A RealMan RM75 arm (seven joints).
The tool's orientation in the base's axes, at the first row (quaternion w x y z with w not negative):
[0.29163 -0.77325 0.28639 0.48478]
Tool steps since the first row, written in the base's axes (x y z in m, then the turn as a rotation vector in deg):
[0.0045 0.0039 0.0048 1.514 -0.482 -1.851]
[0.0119 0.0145 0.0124 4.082 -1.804 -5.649]
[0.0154 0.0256 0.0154 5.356 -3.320 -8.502]
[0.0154 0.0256 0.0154 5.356 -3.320 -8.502]
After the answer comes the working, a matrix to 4 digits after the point.
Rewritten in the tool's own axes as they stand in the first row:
[-0.0034 -0.0067 -0.0015 2.328 -0.457 -0.567]
[-0.0093 -0.0204 -0.0008 6.961 -0.782 -1.660]
[-0.0126 -0.0309 0.0041 10.286 -0.202 -2.480]
[-0.0126 -0.0309 0.0041 10.286 -0.202 -2.480]

The tool's axes in the first row as the columns of a matrix, in the base's axes (rounded; the answer above uses it unrounded):
[0.3659 -0.7257 -0.5827]
[-0.1602 -0.6659 0.7287]
[-0.9168 -0.1733 -0.3599]

